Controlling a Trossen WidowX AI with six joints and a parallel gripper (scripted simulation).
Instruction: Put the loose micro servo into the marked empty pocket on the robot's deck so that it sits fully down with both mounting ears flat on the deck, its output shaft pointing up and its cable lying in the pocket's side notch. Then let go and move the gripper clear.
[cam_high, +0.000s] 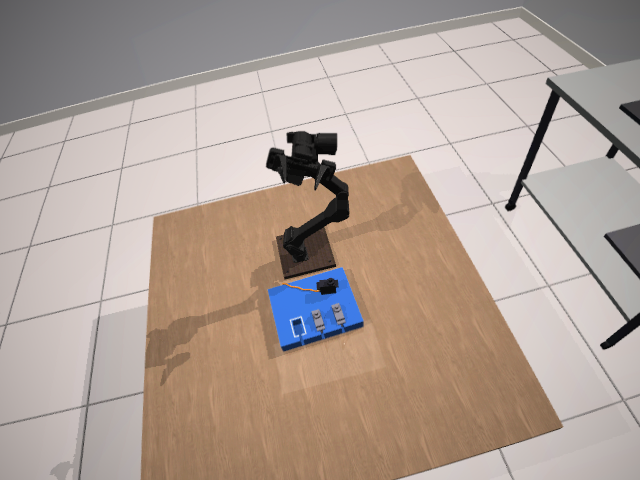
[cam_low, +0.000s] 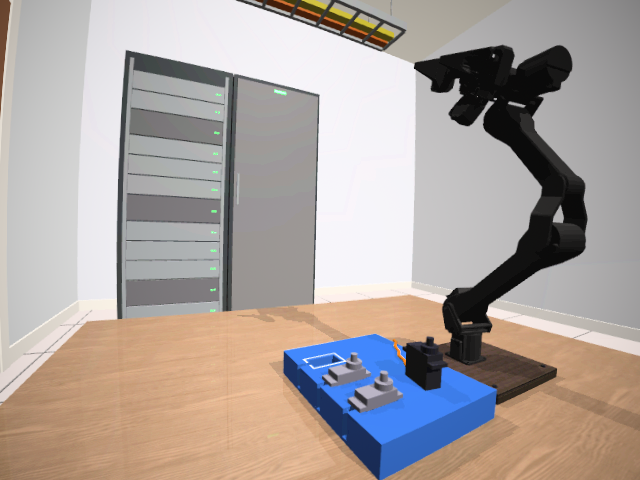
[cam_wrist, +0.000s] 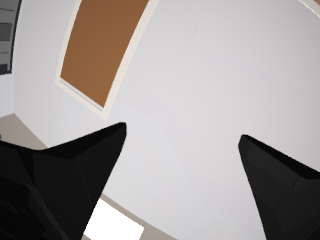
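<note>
Right now my gripper tip is 1 cm short of the deck, 5 cm to the left of it and 57 cm above it.
</note>
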